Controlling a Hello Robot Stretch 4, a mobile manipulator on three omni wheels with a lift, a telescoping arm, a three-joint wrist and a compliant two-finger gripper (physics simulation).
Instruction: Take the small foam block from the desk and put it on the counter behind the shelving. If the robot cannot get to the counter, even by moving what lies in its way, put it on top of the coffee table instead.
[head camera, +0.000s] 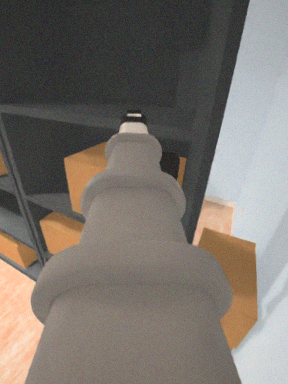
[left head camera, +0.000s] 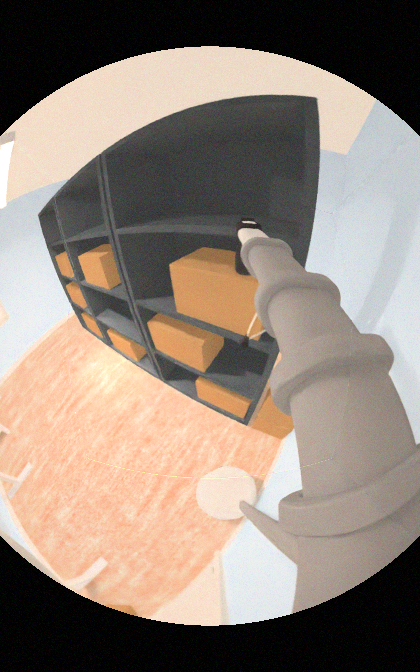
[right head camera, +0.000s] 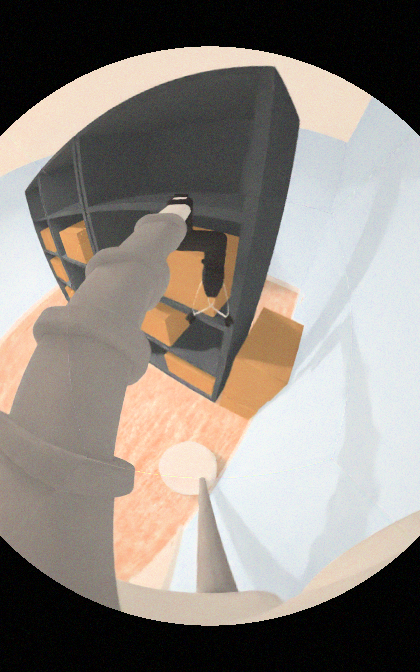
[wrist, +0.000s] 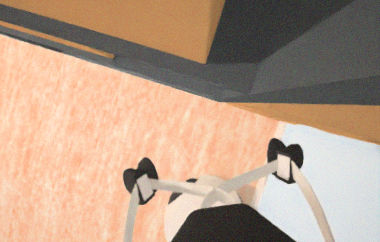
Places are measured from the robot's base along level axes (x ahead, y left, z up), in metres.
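Pixels of known places: gripper, between the fingertips: (wrist: 210, 162).
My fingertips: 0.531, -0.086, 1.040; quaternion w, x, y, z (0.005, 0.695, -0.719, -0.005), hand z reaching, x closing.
Behind a point stands the place of what it marks, as x, y, z.
My gripper (right head camera: 210, 318) (wrist: 210, 162) {0.531, -0.086, 1.041} is open, with its two fingertips wide apart and nothing between them. It hangs in front of the right end of the dark shelving (head camera: 217, 100) {0.636, -0.220, 1.492} (left head camera: 311, 150) (right head camera: 275, 150) (wrist: 320, 80) {0.593, -0.153, 1.152}, pointing down. In the left head view one fingertip shows below the large shelf box, and the rest is partly behind the arm. In the head camera view the arm hides the fingers. The small foam block, the desk, the counter and the coffee table cannot be made out in these views.
A brown box (head camera: 235, 265) {0.666, -0.504, 0.783} (left head camera: 275, 420) (right head camera: 272, 350) (wrist: 320, 115) {0.520, -0.326, 0.782} stands on the floor between the shelving's right end and the pale blue wall (head camera: 260, 125) {2.319, -1.505, 1.150} (right head camera: 380, 400). Orange-brown boxes fill several compartments. A pale round disc (left head camera: 226, 492) (right head camera: 187, 467) shows low near the wall.
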